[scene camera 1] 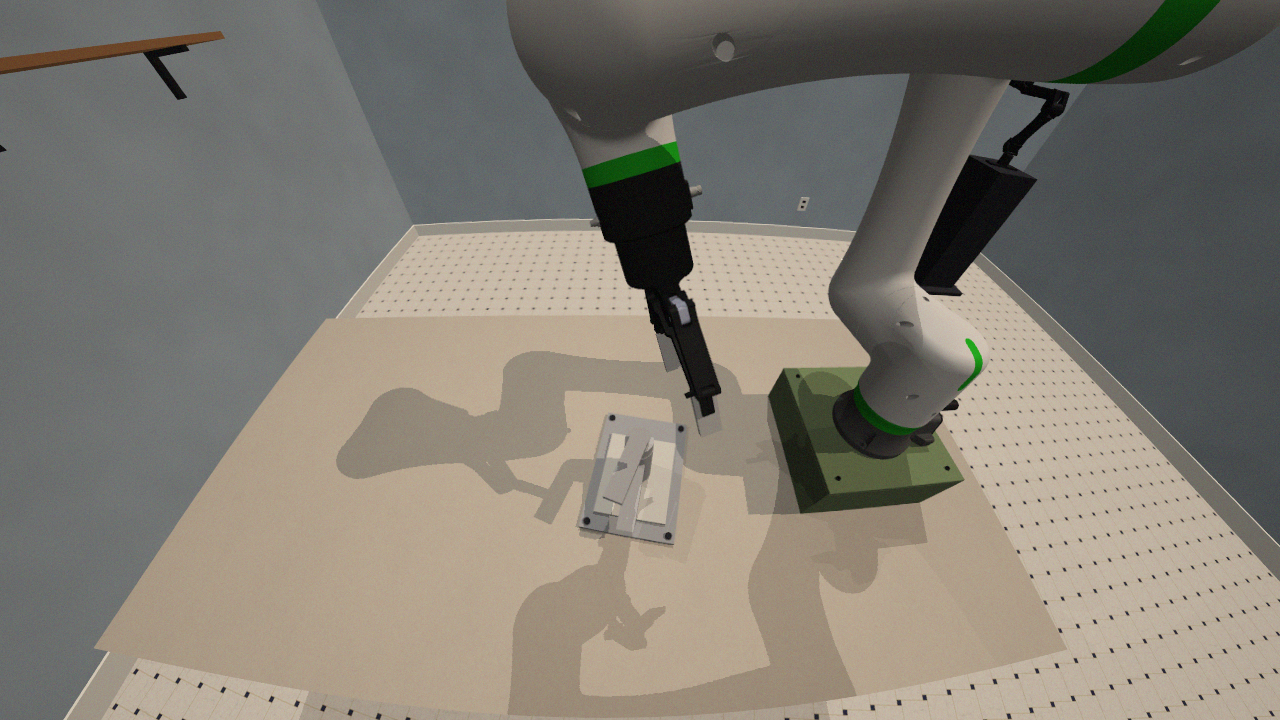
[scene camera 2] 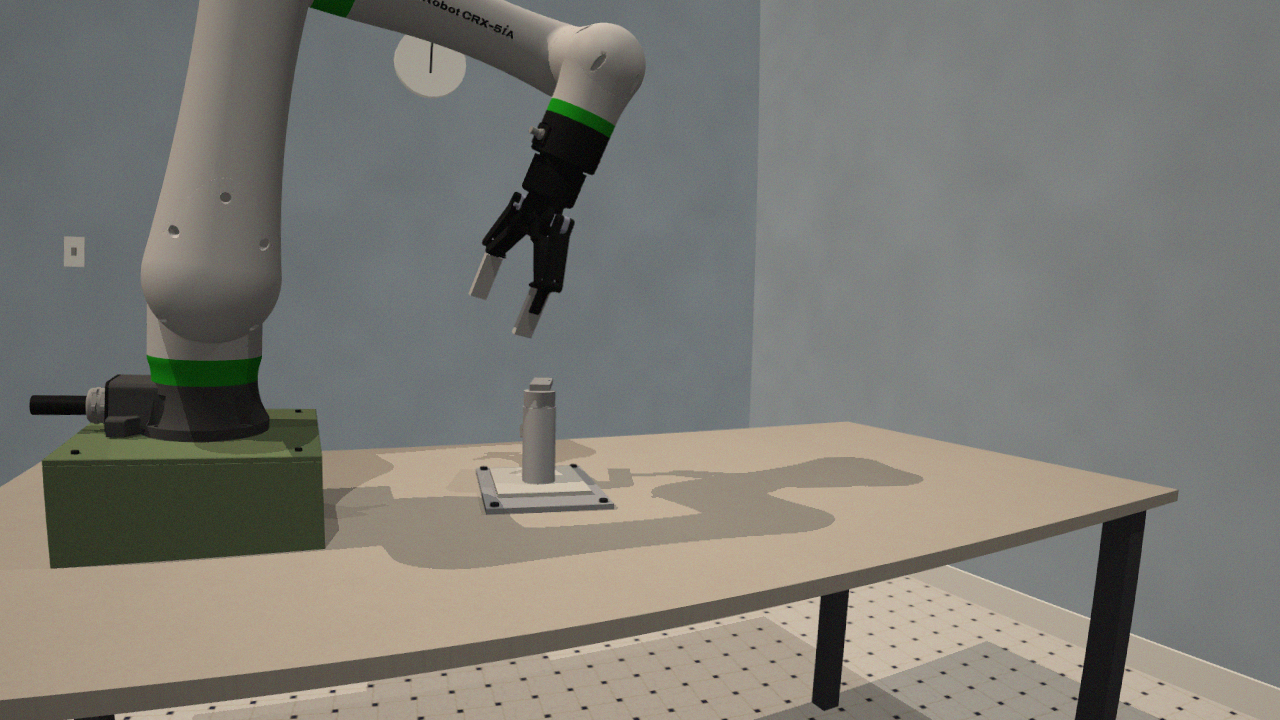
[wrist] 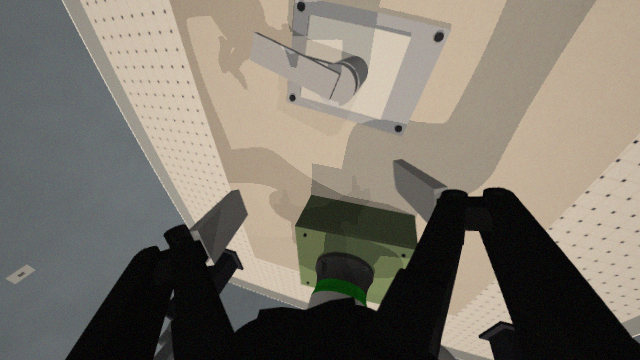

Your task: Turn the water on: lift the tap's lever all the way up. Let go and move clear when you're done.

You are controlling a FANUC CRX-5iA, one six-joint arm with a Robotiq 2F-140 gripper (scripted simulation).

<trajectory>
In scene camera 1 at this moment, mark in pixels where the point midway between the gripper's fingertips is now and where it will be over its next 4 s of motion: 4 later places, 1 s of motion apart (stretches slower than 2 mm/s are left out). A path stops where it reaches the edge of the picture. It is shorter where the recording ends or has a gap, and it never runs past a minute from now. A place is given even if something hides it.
My gripper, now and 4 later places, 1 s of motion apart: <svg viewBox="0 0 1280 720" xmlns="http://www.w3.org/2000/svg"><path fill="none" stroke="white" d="M690 395L618 461L617 468L617 473L618 482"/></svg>
</trajectory>
